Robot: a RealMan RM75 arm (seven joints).
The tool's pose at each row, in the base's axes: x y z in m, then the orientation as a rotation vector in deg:
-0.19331 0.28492 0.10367 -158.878 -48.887 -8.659
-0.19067 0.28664 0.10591 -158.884 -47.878 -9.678
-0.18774 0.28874 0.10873 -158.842 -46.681 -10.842
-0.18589 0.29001 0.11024 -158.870 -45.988 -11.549
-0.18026 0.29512 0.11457 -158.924 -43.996 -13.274
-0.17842 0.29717 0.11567 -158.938 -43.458 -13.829
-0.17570 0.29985 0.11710 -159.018 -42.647 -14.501
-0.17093 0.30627 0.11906 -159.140 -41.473 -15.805
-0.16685 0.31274 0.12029 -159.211 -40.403 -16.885
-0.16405 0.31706 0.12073 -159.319 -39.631 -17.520
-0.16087 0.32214 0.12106 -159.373 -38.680 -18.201
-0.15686 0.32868 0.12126 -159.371 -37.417 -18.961
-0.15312 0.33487 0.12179 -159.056 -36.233 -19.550
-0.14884 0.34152 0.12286 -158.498 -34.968 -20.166
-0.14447 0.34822 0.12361 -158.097 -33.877 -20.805
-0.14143 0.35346 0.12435 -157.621 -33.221 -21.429
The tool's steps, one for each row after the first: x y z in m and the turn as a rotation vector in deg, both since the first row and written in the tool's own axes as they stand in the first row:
0.00348 -0.00032 -0.00165 -0.036 0.805 0.585
0.00750 -0.00090 -0.00376 -0.037 1.744 1.275
0.00997 -0.00116 -0.00484 -0.101 2.292 1.681
0.01809 -0.00292 -0.00757 -0.208 3.676 2.870
0.02090 -0.00373 -0.00806 -0.267 4.105 3.184
0.02483 -0.00462 -0.00868 -0.370 4.629 3.679
0.03256 -0.00746 -0.00881 -0.630 5.590 4.369
0.03963 -0.01058 -0.00824 -0.812 6.407 5.001
0.04435 -0.01255 -0.00749 -0.962 6.886 5.477
0.04977 -0.01489 -0.00643 -1.051 7.438 6.062
0.05665 -0.01791 -0.00484 -1.069 8.103 6.844
0.06317 -0.02086 -0.00368 -0.771 8.754 7.551
0.07047 -0.02398 -0.00290 -0.256 9.515 8.285
0.07782 -0.02703 -0.00180 0.072 10.212 8.922
0.08328 -0.02966 -0.00110 0.406 10.862 9.256

